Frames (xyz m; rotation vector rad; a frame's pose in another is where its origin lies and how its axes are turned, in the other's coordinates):
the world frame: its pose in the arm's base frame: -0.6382 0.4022 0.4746 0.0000 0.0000 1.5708
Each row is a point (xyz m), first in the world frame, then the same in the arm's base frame.
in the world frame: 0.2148 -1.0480 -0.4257
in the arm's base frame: 0.4098 0.6170 0.0489
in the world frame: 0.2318 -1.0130 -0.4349
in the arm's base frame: 0.3748 0.6340 0.0397
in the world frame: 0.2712 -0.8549 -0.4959
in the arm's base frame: 0.2167 0.6734 -0.0213
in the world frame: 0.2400 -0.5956 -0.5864
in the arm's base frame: -0.0426 0.6422 -0.1118
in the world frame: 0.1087 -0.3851 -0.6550
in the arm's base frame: -0.2531 0.5109 -0.1804
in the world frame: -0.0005 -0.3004 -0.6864
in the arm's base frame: -0.3378 0.4017 -0.2118
